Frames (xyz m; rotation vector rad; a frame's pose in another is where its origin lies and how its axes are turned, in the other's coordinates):
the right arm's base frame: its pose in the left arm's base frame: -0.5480 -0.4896 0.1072 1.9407 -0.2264 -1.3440
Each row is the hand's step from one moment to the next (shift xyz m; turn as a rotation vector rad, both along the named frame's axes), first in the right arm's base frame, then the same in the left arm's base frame.
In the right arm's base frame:
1: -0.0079 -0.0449 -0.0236 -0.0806 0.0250 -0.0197
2: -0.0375 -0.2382 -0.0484 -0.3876 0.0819 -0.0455
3: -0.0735 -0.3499 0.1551 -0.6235 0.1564 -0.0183
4: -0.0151 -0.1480 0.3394 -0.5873 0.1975 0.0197
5: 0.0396 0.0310 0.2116 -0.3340 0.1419 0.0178
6: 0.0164 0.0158 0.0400 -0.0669 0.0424 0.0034
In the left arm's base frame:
1: 0.0053 0.0470 -0.0201 -0.0114 0.0345 0.0787
2: -0.0365 0.2102 -0.1224 -0.1071 0.1691 0.3449
3: -0.2568 0.2106 -0.2040 -0.2132 0.2286 0.5620
4: -0.3380 -0.0499 -0.1434 -0.2196 0.1625 0.5565
5: -0.1574 -0.1436 -0.0435 -0.1229 0.0685 0.3350
6: -0.0233 -0.0388 -0.0081 -0.0208 0.0040 0.0764

